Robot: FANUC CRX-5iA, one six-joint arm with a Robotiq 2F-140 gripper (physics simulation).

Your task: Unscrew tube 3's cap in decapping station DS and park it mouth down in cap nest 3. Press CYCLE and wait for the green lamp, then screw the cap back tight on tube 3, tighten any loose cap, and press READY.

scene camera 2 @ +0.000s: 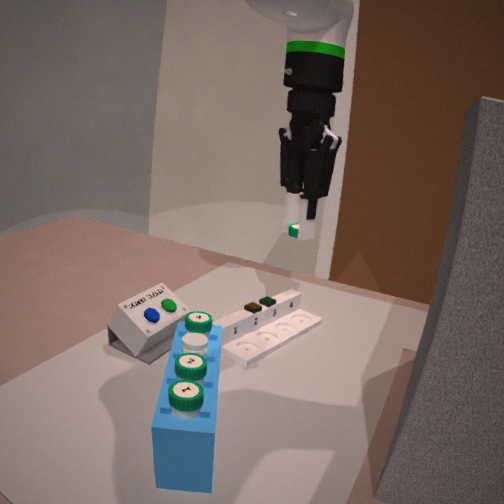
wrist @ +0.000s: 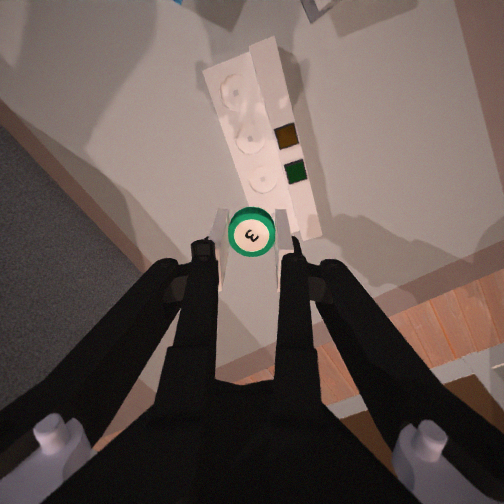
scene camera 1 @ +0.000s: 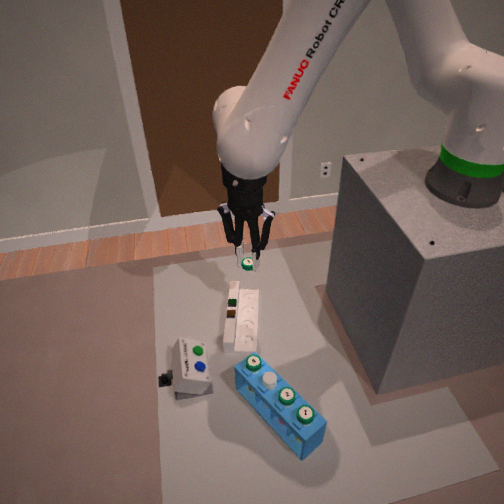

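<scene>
My gripper is shut on the green cap marked 3 and holds it high in the air beyond the far end of the white cap nest tray. The cap's numbered top faces the wrist camera. It also shows in scene camera 2, between the fingertips. The blue decapping station holds several tubes; tube 3 stands open with a white mouth, and the other three wear green caps. All nests in the tray are empty. On the lamp strip, one lamp is green and one amber.
A grey button box with a green button and a blue button sits left of the station. A large grey pedestal carrying the arm stands on the right. A small black block lies beside the button box.
</scene>
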